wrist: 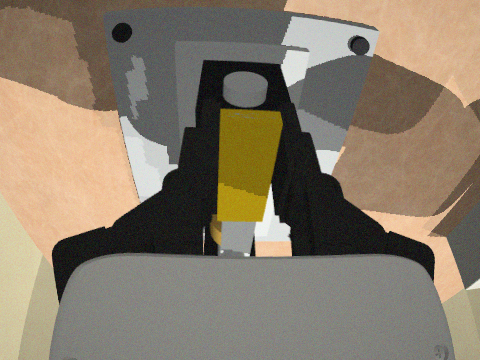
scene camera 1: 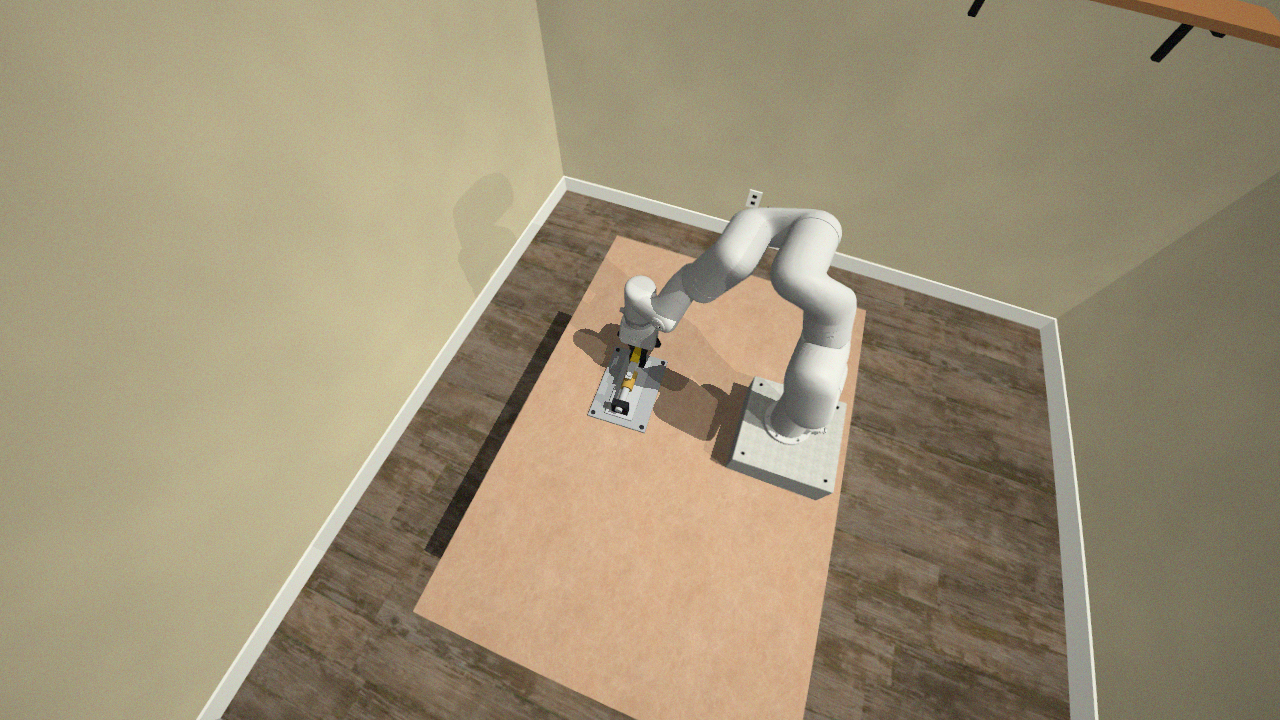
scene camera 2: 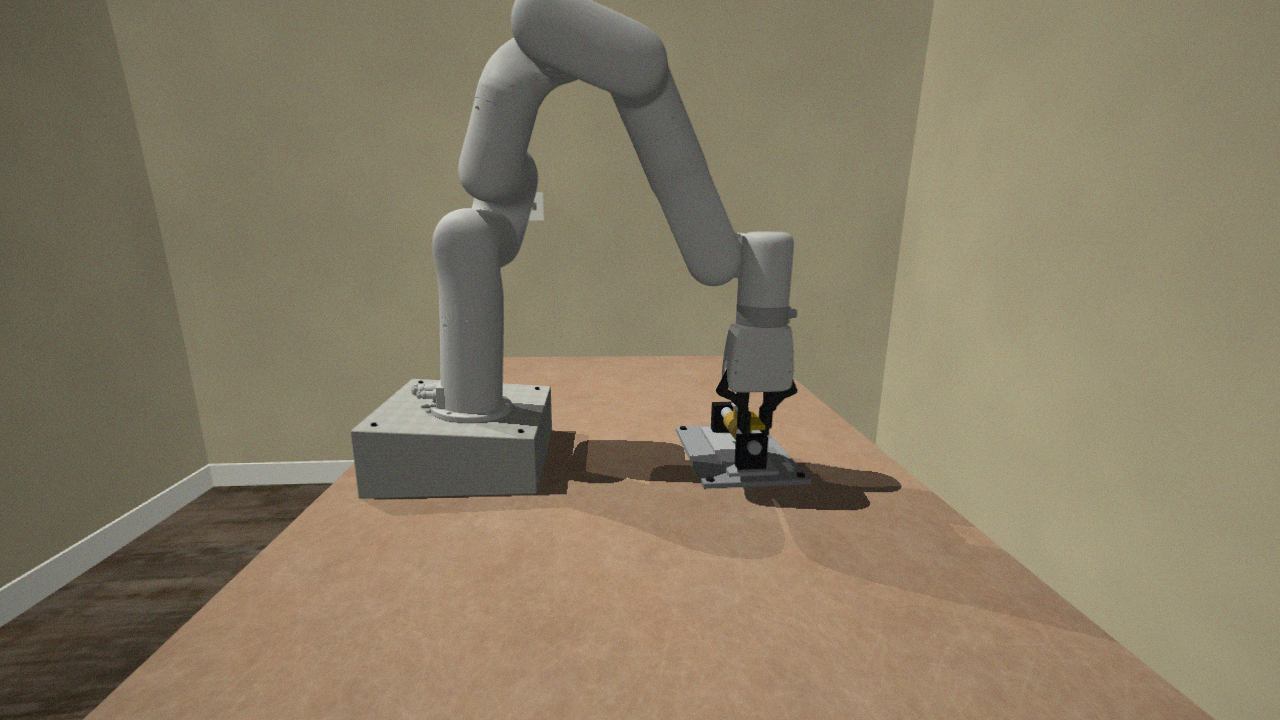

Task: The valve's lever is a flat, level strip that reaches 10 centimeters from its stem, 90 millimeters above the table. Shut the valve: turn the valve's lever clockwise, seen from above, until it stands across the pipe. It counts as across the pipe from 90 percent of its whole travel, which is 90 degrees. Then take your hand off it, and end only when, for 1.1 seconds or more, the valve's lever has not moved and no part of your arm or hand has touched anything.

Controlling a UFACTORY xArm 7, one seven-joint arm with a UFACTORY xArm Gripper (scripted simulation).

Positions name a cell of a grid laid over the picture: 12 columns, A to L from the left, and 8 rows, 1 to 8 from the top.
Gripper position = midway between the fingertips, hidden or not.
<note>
In view: my gripper (scene camera 2: H5) and a yellow lever (wrist: G4).
My gripper is seen too in the wrist view (wrist: G3) and in scene camera 1 (scene camera 1: F4).
</note>
